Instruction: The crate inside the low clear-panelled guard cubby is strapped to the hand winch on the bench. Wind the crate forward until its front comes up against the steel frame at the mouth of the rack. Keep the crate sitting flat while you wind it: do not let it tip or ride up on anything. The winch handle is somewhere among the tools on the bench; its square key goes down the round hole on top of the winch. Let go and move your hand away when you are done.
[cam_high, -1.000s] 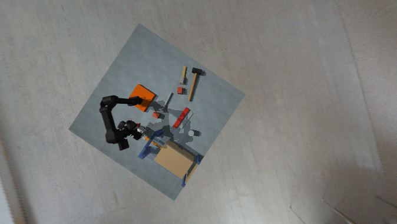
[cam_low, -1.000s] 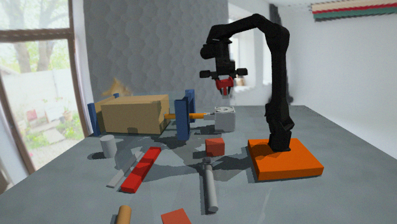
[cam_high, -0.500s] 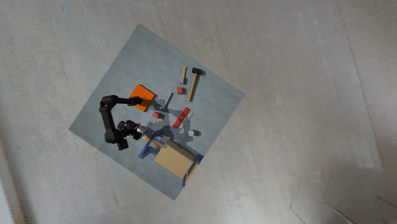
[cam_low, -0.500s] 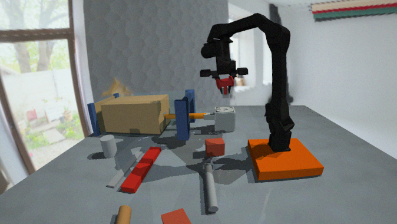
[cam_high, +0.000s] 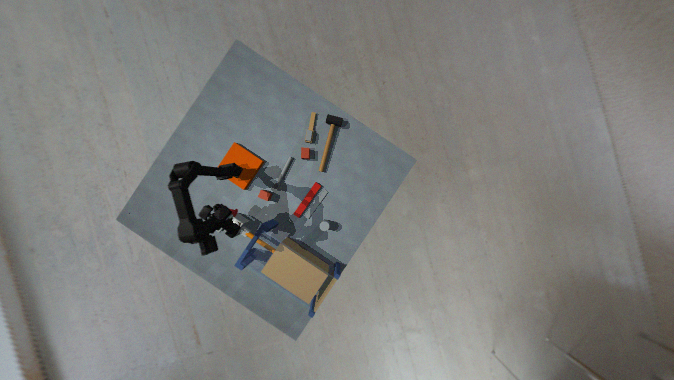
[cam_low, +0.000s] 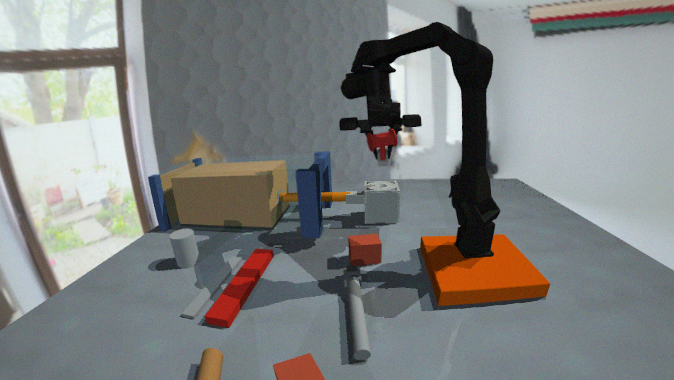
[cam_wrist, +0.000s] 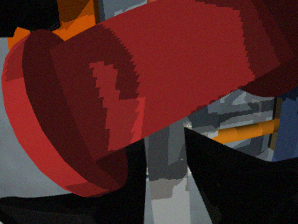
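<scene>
Right now my gripper tip is 10 mm to the left of the grey crank handle and 20 mm below it. From my gripper tip the other things lie so: grey winch (20 mm behind, 80 mm to the right, 140 mm below); then red knob (10 mm ahead, 40 mm to the left, 40 mm above); then frame (160 mm ahead, 80 mm to the right, 70 mm below).
</scene>
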